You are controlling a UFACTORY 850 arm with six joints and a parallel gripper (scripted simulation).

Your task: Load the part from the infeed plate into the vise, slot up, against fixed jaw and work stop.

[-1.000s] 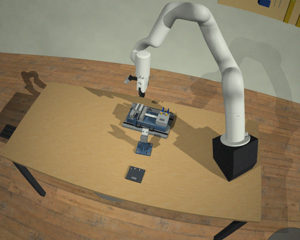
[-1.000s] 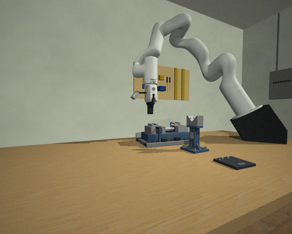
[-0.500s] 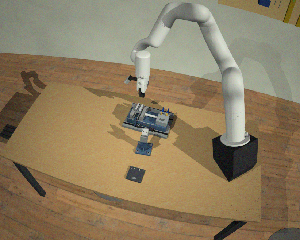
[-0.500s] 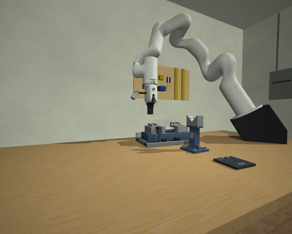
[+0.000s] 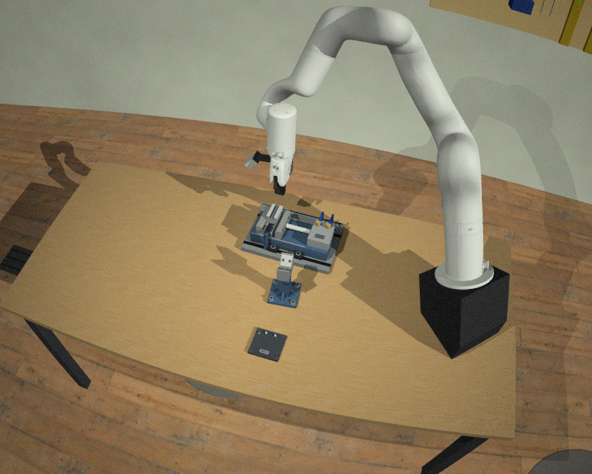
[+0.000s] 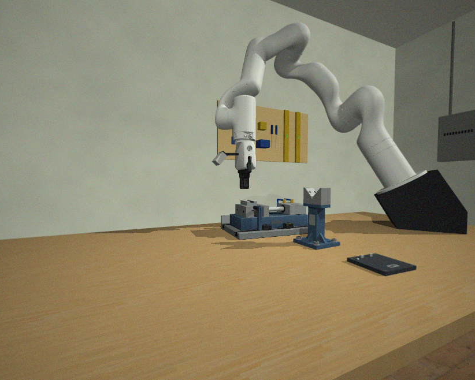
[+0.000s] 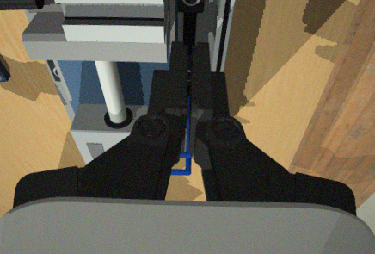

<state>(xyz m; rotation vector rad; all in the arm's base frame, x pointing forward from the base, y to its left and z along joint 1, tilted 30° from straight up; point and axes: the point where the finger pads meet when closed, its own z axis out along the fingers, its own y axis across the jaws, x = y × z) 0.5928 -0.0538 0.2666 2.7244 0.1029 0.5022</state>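
My hand is 7 cm above the grey block and 4 cm to the right of it. Also, from my hand: grey fixed jaw: 9 cm below, 7 cm to the left, 3 cm ahead; white cylinder rod: 9 cm below, 9 cm behind, 6 cm to the left; black work stop rod: 11 cm to the left, 8 cm below.
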